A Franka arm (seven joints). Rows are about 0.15 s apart.
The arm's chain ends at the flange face. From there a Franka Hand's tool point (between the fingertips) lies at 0.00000 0.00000 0.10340 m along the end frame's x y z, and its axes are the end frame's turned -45 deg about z.
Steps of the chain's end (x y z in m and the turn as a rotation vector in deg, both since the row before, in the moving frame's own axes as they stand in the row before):
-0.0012 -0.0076 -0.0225 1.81 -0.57 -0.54
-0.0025 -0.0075 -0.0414 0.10 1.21 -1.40
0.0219 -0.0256 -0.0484 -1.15 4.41 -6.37
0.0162 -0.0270 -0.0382 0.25 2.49 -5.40
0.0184 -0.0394 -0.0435 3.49 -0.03 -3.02
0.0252 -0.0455 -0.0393 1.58 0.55 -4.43
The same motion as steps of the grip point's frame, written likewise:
0.0061 -0.0093 -0.0226 1.68 0.88 -0.54
0.0052 -0.0057 -0.0414 -0.78 0.93 -1.40
0.0381 0.0042 -0.0487 -3.93 2.31 -6.37
0.0342 -0.0049 -0.0383 -1.58 1.94 -5.40
0.0452 -0.0195 -0.0437 2.49 2.45 -3.02
0.0527 -0.0158 -0.0393 0.73 1.51 -4.43

